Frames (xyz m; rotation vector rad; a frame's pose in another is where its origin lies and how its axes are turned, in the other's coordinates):
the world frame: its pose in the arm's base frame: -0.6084 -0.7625 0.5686 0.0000 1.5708 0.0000
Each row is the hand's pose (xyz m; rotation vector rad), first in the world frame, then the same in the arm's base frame.
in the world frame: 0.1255 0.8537 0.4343 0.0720 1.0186 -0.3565
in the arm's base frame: -0.1741 0.0912 0.4431 -0.2589 2.5662 -0.3900
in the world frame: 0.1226 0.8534 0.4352 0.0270 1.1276 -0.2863
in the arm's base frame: -0.1732 0.0909 0.4460 -0.2402 2.6835 -0.2902
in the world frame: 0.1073 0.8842 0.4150 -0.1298 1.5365 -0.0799
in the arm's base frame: -0.1934 0.1217 0.4613 -0.2084 3.1026 0.0496
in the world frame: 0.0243 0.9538 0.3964 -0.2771 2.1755 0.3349
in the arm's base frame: -0.2120 0.1913 0.5443 -0.0437 -2.4766 -0.4622
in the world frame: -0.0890 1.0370 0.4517 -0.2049 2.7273 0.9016
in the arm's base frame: -0.1567 0.2745 0.6576 -0.3978 -1.7739 -0.6318
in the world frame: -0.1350 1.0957 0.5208 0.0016 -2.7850 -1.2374
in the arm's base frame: -0.0876 0.3332 0.7036 -0.6433 -1.3752 -0.6450
